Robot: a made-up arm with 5 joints.
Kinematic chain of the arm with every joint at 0, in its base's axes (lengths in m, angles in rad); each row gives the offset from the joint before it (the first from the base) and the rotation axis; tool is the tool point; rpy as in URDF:
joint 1: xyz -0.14 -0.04 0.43 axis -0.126 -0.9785 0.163
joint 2: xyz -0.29 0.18 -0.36 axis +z
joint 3: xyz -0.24 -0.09 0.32 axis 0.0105 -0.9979 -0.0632
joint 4: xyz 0 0.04 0.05 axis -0.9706 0.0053 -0.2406
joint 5: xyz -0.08 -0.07 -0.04 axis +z
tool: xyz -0.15 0.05 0.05 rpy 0 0 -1.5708
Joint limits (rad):
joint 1: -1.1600..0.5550
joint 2: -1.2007..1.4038
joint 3: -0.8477..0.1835
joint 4: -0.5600..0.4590
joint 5: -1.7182..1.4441
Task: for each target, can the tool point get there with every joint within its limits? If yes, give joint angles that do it. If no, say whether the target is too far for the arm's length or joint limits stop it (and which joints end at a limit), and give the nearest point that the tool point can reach.
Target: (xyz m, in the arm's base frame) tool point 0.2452 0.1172 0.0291
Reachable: no: joint limits stop it (at a limit: joint 1, joint 2, joint 3, joint 4, joint 5) | nearest point -0.1492 -0.2603 0.2972 | short by 0.608 m
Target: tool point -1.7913 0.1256 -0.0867
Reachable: no: too far | nearest point -0.9127 0.1222 0.1709 | short by 0.916 m
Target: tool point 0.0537 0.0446 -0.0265
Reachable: no: joint limits stop it (at a limit: joint 1, joint 2, joint 3, joint 4, joint 5) | nearest point -0.1492 -0.2603 0.2972 | short by 0.489 m
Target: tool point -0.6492 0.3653 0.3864
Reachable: yes | joints 0.1557 -0.7678 0.0321 -0.2991 -1.3295
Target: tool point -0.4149 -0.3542 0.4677
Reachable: yes | joints 0.1232 1.1576 -0.0097 0.2628 1.1009
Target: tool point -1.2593 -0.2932 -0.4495
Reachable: no: too far | nearest point -0.7972 -0.0623 0.0022 | short by 0.686 m
